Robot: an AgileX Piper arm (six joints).
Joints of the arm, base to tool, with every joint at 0 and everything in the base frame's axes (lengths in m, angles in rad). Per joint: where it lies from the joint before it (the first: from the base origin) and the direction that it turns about. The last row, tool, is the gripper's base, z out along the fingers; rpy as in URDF.
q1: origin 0 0 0.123 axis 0 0 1
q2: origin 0 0 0 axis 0 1 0
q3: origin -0.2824 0 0.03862 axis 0 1 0
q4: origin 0.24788 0 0.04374 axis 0.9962 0 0.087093
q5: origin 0 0 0 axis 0 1 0
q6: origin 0.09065 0 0.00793 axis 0.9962 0 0.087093
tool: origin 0 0 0 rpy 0 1.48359 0
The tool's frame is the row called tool.
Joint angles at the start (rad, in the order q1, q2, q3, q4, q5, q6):
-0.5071, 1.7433, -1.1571, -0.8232, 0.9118, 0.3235
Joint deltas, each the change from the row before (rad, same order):
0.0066, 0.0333, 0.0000, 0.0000, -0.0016, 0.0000
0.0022, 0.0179, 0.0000, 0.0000, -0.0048, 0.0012
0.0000, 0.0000, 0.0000, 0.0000, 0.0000, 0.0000
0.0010, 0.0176, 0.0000, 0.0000, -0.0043, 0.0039
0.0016, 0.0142, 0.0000, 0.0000, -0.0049, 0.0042
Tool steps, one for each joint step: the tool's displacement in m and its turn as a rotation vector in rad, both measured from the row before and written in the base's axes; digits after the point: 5 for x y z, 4 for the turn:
0.00433, 0.00028, -0.01147, 0.0161, 0.0279, 0.0076
0.00227, -0.00014, -0.00623, 0.0085, 0.0112, 0.0043
0.00000, 0.00000, 0.00000, 0.0000, 0.0000, 0.0000
0.00185, -0.00040, -0.00616, 0.0082, 0.0097, 0.0006
0.00172, -0.00006, -0.00501, 0.0066, 0.0060, 0.0013

